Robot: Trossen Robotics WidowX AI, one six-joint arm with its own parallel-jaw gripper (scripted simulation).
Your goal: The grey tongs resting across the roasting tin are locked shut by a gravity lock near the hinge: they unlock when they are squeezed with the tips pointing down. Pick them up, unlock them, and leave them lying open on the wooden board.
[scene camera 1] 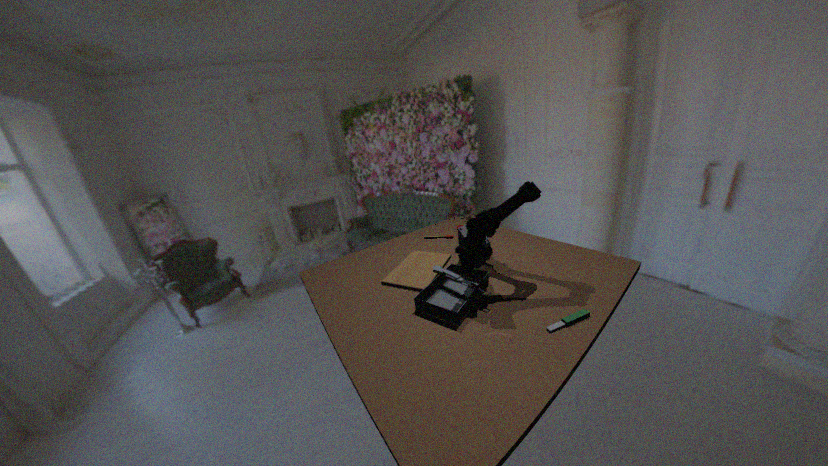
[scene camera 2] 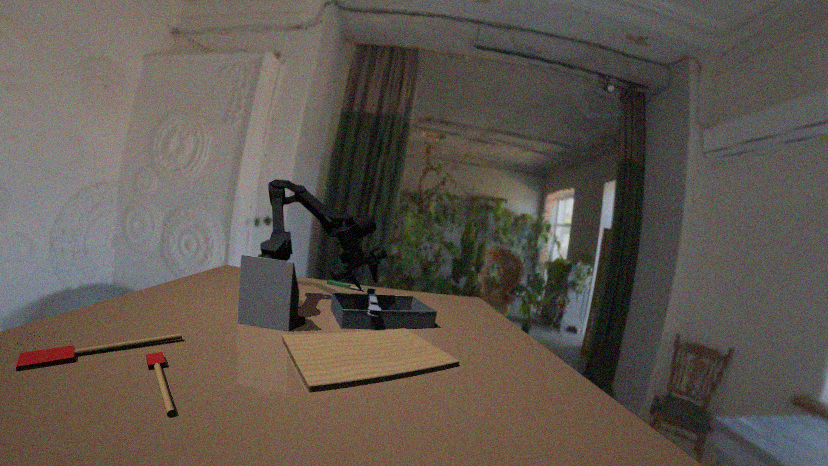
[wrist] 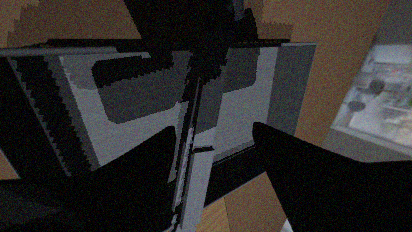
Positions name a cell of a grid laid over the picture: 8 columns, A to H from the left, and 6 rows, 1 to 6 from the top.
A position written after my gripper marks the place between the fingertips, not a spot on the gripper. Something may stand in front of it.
my gripper: scene camera 1 E4; scene camera 2 D4; wrist E4
